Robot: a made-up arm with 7 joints.
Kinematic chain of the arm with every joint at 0, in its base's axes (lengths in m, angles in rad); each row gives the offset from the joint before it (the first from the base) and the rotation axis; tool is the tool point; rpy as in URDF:
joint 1: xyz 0 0 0.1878 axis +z
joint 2: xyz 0 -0.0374 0.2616 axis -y
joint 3: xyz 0 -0.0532 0.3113 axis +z
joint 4: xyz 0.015 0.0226 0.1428 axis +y
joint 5: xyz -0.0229 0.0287 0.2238 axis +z
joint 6: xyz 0 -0.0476 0.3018 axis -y
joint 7: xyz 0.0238 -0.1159 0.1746 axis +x
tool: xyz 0 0 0 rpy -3.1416 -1.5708 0
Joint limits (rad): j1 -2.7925..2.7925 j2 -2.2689..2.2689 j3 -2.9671..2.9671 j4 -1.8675..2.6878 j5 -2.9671..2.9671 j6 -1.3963..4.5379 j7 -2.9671..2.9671
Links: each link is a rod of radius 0.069 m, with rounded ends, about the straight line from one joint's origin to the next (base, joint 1, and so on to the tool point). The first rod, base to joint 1, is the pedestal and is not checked.
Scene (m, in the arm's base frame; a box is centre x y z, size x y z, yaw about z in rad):
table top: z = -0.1
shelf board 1: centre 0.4 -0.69 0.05 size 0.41 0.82 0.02 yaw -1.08
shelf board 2: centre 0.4 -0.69 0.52 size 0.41 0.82 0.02 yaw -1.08
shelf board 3: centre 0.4 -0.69 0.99 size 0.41 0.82 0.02 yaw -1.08
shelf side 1: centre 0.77 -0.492 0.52 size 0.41 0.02 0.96 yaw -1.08
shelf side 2: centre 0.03 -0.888 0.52 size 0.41 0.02 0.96 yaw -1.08
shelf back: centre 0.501 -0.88 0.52 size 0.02 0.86 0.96 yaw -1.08
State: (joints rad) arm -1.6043 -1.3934 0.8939 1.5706 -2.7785 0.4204 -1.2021
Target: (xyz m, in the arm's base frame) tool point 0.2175 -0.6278 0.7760
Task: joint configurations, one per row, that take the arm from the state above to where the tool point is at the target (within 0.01 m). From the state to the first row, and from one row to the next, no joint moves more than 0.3 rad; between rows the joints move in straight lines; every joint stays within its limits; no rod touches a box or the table.
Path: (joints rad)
1: -1.7099 -1.5696 0.9944 1.8307 -2.8414 0.5877 -1.2076
2: -1.8156 -1.7458 1.0949 2.0909 -2.9042 0.7551 -1.2130
3: -1.9212 -1.9220 1.1954 2.3510 -2.9671 0.9224 -1.2185
4: -2.1871 -1.8257 1.3822 2.2738 -2.9573 0.9330 -1.2130
5: -2.4529 -1.7294 1.5689 2.1965 -2.9475 0.9437 -1.2076
6: -2.7188 -1.6331 1.7557 2.1193 -2.9377 0.9543 -1.2021
7: -2.5261 -1.4924 1.6766 1.9056 -2.8695 0.8042 -1.2021
8: -2.3335 -1.3518 1.5975 1.6919 -2.8013 0.6541 -1.2021

